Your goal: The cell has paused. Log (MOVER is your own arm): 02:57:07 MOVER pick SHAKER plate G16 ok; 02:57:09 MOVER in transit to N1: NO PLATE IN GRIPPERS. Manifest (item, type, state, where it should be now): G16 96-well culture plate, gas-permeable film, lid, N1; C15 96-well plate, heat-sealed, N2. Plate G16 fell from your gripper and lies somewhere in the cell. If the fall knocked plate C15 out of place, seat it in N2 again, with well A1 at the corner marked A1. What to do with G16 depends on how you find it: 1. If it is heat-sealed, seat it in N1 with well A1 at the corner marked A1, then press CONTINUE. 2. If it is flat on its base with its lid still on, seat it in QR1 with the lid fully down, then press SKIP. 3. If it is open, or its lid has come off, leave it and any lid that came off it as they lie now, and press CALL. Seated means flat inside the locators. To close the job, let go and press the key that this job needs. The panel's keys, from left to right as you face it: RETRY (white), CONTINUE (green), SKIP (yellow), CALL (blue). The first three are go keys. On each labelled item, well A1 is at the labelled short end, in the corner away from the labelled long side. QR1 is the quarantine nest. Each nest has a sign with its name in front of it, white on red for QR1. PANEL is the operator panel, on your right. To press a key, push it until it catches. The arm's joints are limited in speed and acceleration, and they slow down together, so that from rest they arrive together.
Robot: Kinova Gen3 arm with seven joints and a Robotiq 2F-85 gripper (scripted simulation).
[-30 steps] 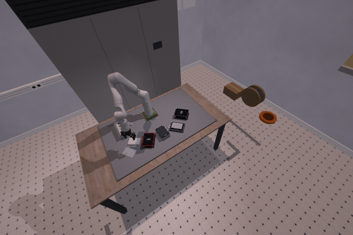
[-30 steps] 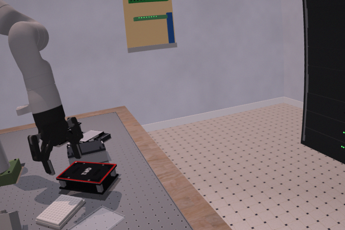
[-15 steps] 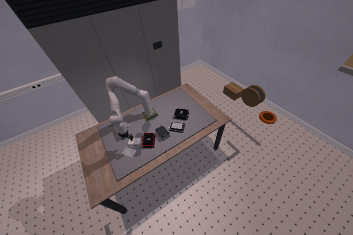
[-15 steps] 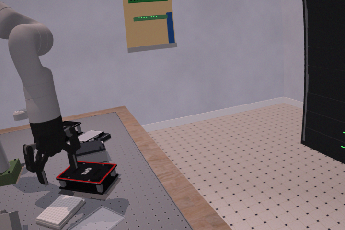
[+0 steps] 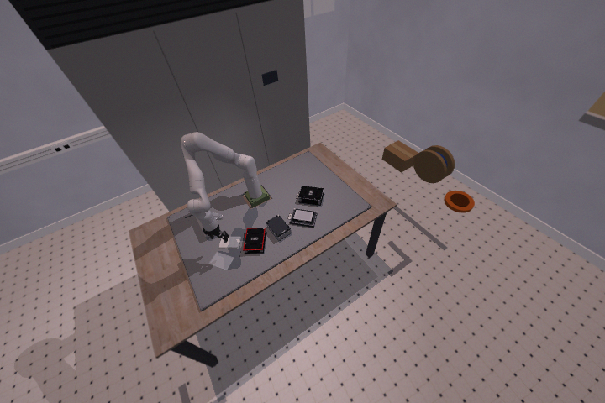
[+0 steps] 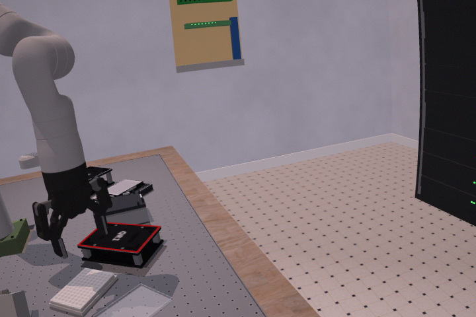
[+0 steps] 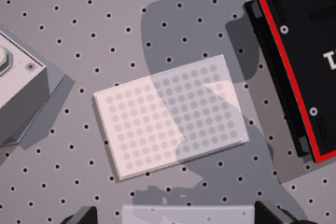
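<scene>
Right now my hand is 12 cm above the white 96-well plate, 4 cm to the right of it and 4 cm past it. From my hand the other things lie so: A1 mark: 51 cm to the left, 11 cm below, 9 cm behind; clear lid: 13 cm below, 6 cm ahead, 4 cm to the right.
</scene>
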